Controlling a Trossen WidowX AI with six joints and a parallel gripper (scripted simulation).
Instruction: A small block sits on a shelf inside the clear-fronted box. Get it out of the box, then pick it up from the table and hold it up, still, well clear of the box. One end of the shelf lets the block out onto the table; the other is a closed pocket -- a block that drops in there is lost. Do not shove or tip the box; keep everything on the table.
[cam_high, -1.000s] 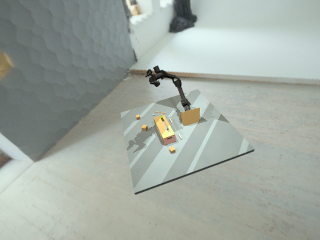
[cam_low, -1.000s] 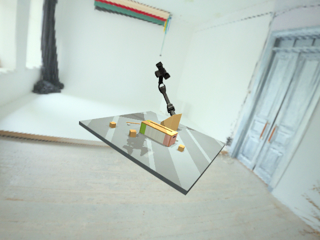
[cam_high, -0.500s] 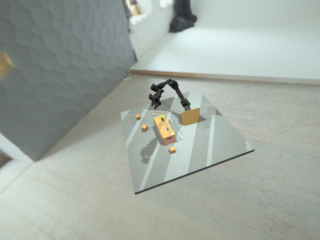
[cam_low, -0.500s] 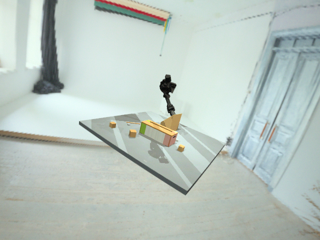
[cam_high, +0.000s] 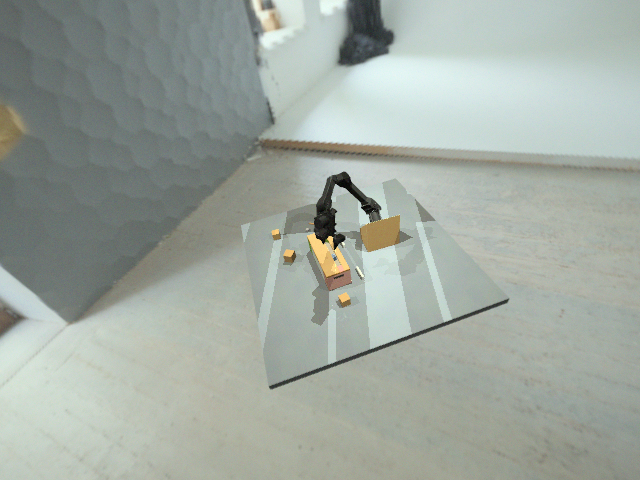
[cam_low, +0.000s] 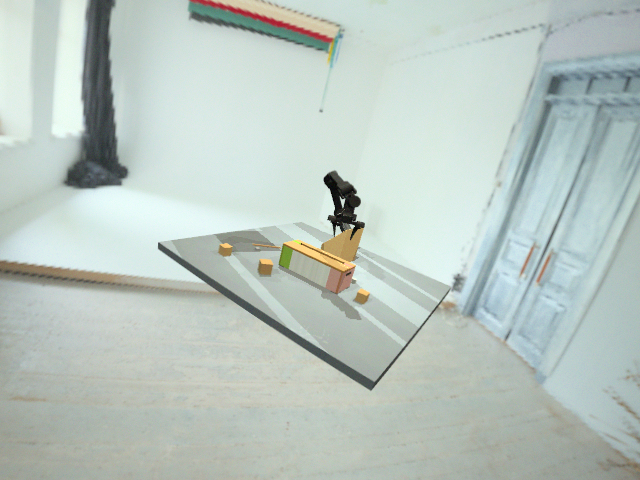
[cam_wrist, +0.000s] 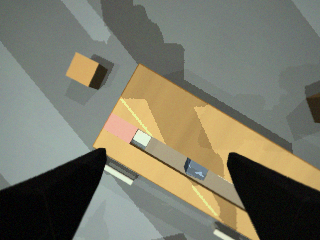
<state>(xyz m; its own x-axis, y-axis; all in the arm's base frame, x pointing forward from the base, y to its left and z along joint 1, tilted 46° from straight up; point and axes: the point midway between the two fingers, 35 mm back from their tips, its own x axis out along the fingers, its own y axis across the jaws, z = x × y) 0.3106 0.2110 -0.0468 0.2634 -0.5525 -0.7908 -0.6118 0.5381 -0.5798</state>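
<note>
The small blue block lies 20 mm behind my gripper tip, 80 mm to the right of it and 180 mm below it. The rest, counted from my gripper tip: thin wooden stick (10 mm ahead, 520 mm to the right, 260 mm below); then long wooden box (30 mm behind, 110 mm to the right, 200 mm below).
</note>
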